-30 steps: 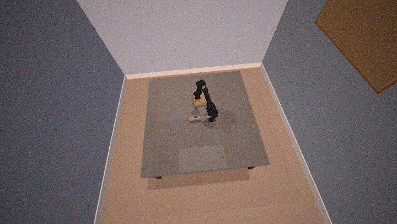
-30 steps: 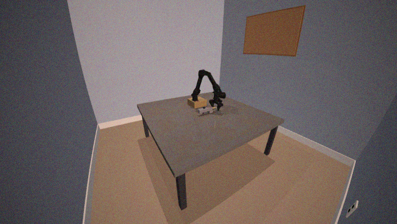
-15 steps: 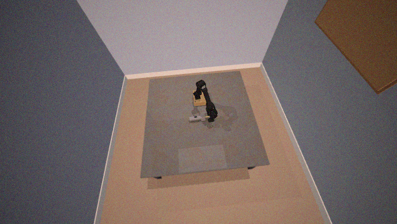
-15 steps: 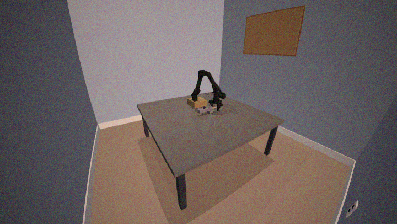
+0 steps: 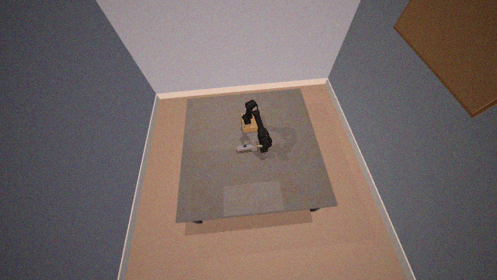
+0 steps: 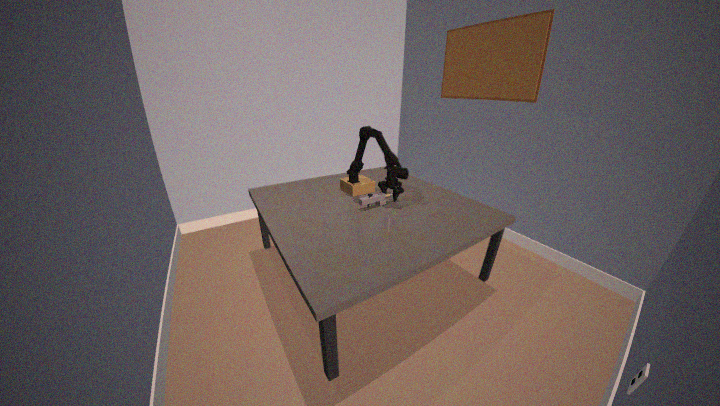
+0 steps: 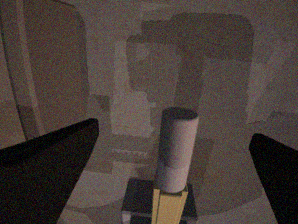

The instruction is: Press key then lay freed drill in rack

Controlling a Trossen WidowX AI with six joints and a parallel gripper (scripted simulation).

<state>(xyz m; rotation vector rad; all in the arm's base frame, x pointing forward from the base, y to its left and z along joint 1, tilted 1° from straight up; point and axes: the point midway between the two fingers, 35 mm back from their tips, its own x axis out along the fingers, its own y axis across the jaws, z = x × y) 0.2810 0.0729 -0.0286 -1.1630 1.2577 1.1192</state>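
Now: gripper tip 4 cm to the left of the drill, 3 cm below it and 1 cm past it. From my gripper tip the other things lie so: pale grey sleeve: 14 cm to the right, 3 cm above, 2 cm behind; grey rack: 8 cm behind, 4 cm to the left, 1 cm above; dark key: 16 cm to the right, 4 cm above, 2 cm behind.
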